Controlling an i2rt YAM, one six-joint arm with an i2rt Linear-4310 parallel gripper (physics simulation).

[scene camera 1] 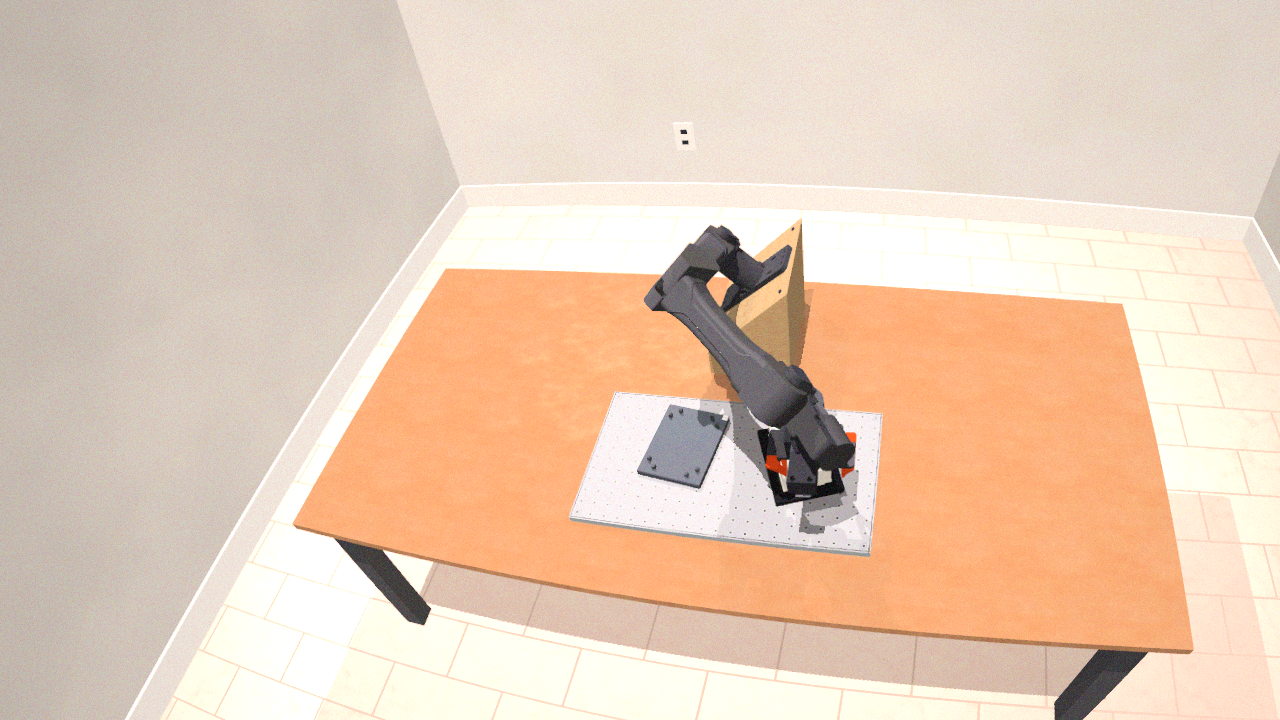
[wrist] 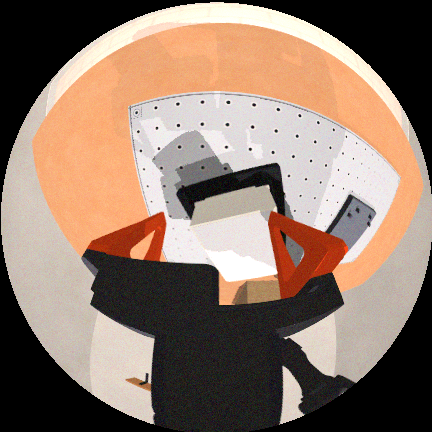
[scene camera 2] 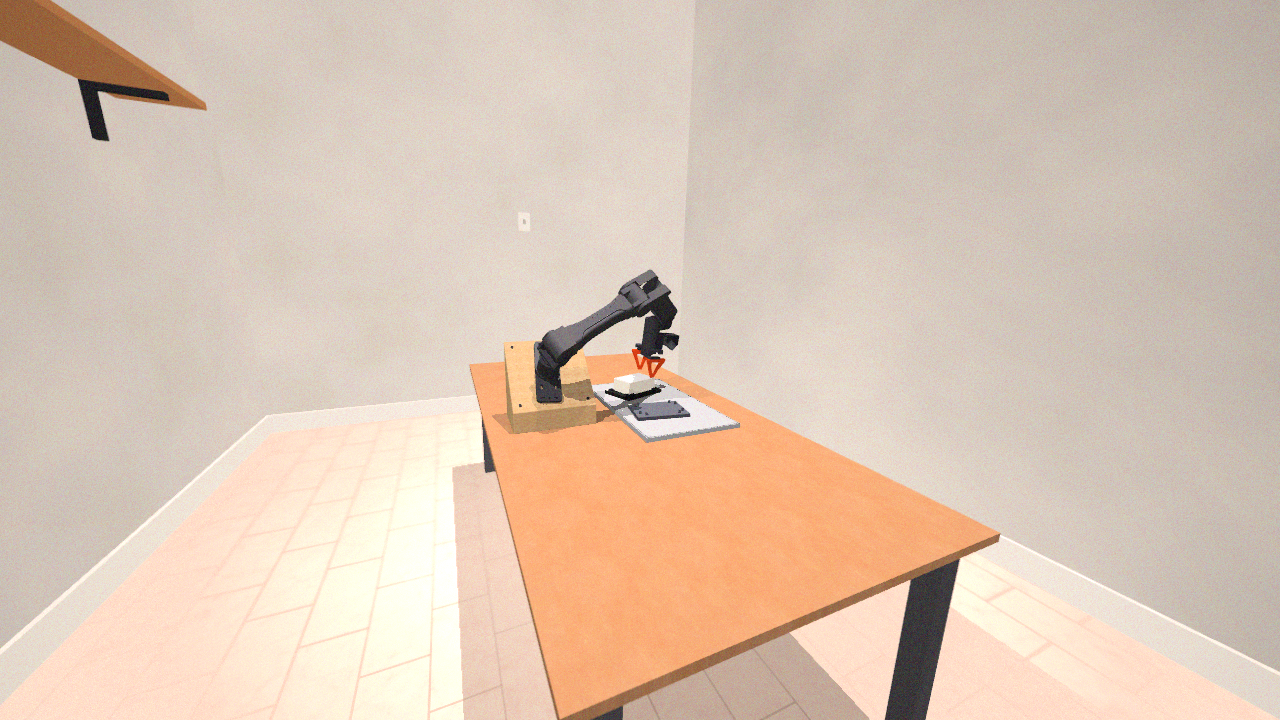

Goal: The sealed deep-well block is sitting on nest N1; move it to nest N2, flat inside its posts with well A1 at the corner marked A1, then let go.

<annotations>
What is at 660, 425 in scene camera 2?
A perforated grey baseplate.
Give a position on a dark nest plate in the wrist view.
354, 216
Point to a dark nest plate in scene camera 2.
670, 409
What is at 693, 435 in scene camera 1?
A dark nest plate.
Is the gripper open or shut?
Open.
</annotations>
